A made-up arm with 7 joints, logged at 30 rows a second.
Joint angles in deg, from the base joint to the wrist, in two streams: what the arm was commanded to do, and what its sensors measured. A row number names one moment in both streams.
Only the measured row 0 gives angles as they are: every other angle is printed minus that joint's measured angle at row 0.
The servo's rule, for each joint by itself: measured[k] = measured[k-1] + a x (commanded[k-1-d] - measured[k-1]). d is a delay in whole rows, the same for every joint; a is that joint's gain. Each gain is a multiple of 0.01, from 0.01 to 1. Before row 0 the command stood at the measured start. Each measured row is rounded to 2 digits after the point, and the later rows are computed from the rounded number. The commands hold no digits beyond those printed.
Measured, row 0: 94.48 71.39 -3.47 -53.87 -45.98 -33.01 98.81
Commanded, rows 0 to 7: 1.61 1.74 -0.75 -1.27 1.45 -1.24 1.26; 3.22 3.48 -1.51 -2.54 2.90 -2.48 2.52; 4.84 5.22 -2.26 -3.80 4.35 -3.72 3.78; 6.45 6.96 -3.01 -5.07 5.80 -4.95 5.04; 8.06 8.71 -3.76 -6.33 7.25 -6.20 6.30; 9.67 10.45 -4.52 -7.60 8.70 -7.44 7.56; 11.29 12.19 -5.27 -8.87 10.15 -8.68 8.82; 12.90 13.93 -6.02 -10.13 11.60 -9.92 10.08
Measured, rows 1 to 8: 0.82 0.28 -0.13 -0.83 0.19 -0.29 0.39; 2.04 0.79 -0.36 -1.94 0.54 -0.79 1.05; 3.47 1.50 -0.68 -3.15 1.04 -1.46 1.90; 4.99 2.37 -1.08 -4.40 1.66 -2.26 2.87; 6.56 3.38 -1.54 -5.65 2.39 -3.17 3.93; 8.15 4.51 -2.05 -6.92 3.21 -4.15 5.06; 9.75 5.74 -2.60 -8.19 4.11 -5.19 6.23; 11.36 7.05 -3.18 -9.45 5.08 -6.28 7.42
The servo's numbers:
d 0
a 0.51 0.16 0.17 0.65 0.13 0.23 0.31

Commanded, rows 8 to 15: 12.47 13.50 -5.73 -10.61 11.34 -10.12 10.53; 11.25 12.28 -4.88 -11.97 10.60 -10.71 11.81; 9.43 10.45 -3.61 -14.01 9.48 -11.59 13.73; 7.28 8.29 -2.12 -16.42 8.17 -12.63 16.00; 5.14 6.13 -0.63 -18.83 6.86 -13.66 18.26; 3.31 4.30 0.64 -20.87 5.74 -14.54 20.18; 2.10 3.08 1.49 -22.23 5.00 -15.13 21.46; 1.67 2.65 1.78 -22.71 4.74 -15.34 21.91
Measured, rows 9 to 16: 11.93 8.08 -3.61 -10.20 5.89 -7.16 8.38; 11.58 8.75 -3.83 -11.35 6.50 -7.98 9.44; 10.48 9.02 -3.79 -13.08 6.89 -8.81 10.77; 8.85 8.90 -3.51 -15.25 7.06 -9.69 12.39; 6.96 8.46 -3.02 -17.58 7.03 -10.60 14.21; 5.10 7.79 -2.40 -19.72 6.86 -11.51 16.06; 3.57 7.04 -1.74 -21.35 6.62 -12.34 17.73; 2.60 6.34 -1.14 -22.23 6.38 -13.03 19.03
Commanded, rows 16 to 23: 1.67 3.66 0.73 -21.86 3.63 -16.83 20.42; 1.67 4.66 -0.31 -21.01 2.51 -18.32 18.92; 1.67 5.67 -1.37 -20.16 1.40 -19.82 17.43; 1.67 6.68 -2.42 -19.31 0.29 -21.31 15.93; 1.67 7.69 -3.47 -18.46 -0.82 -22.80 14.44; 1.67 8.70 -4.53 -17.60 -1.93 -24.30 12.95; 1.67 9.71 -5.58 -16.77 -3.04 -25.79 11.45; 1.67 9.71 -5.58 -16.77 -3.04 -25.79 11.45
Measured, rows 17 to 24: 2.13 5.91 -0.82 -21.99 6.02 -13.90 19.46; 1.90 5.71 -0.73 -21.35 5.56 -14.92 19.29; 1.78 5.70 -0.84 -20.58 5.02 -16.05 18.71; 1.72 5.86 -1.11 -19.75 4.41 -17.26 17.85; 1.69 6.15 -1.51 -18.91 3.73 -18.53 16.79; 1.68 6.56 -2.02 -18.06 2.99 -19.86 15.60; 1.67 7.06 -2.63 -17.22 2.21 -21.22 14.31; 1.67 7.48 -3.13 -16.93 1.53 -22.27 13.42
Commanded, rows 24 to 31: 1.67 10.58 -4.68 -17.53 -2.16 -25.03 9.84; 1.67 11.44 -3.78 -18.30 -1.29 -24.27 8.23; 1.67 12.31 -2.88 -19.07 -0.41 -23.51 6.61; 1.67 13.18 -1.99 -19.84 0.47 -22.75 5.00; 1.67 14.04 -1.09 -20.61 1.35 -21.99 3.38; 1.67 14.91 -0.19 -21.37 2.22 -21.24 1.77; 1.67 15.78 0.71 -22.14 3.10 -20.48 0.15; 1.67 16.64 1.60 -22.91 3.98 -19.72 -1.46
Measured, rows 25 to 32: 1.67 7.98 -3.39 -17.32 1.05 -22.90 12.31; 1.67 8.53 -3.46 -17.96 0.75 -23.22 11.05; 1.67 9.13 -3.36 -18.68 0.60 -23.29 9.67; 1.67 9.78 -3.13 -19.43 0.58 -23.17 8.22; 1.67 10.46 -2.78 -20.20 0.68 -22.90 6.72; 1.67 11.17 -2.34 -20.96 0.88 -22.52 5.19; 1.67 11.91 -1.82 -21.73 1.17 -22.05 3.63; 1.67 12.67 -1.24 -22.50 1.54 -21.51 2.05
